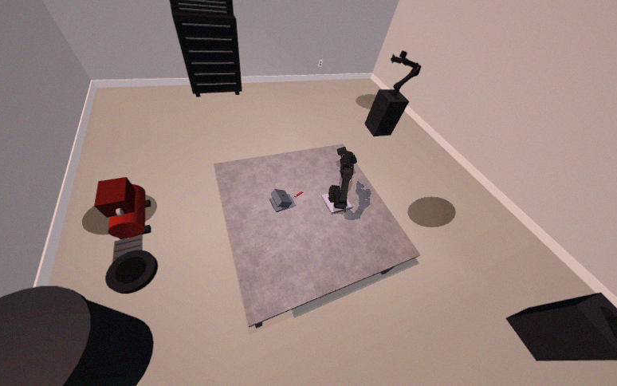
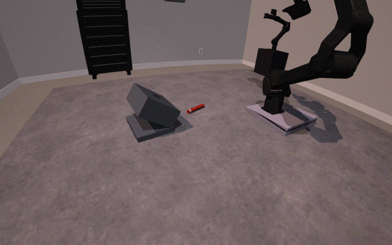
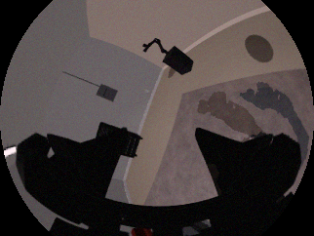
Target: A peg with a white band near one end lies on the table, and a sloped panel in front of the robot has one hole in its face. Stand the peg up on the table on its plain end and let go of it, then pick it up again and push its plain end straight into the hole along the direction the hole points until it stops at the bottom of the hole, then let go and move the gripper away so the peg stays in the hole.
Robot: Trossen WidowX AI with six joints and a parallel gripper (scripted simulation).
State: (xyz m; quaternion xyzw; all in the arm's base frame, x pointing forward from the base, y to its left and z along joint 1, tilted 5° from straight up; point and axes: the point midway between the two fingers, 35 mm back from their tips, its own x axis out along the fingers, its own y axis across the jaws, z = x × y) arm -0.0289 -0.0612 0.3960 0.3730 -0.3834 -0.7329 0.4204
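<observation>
The red peg lies 400 mm below my gripper tip, 310 mm ahead of it and 20 mm to the left of it. Round my gripper tip: grey base plate (480 mm ahead, 400 mm below, 70 mm to the left); dark sloped panel (460 mm ahead, 330 mm below, 60 mm to the left).
</observation>
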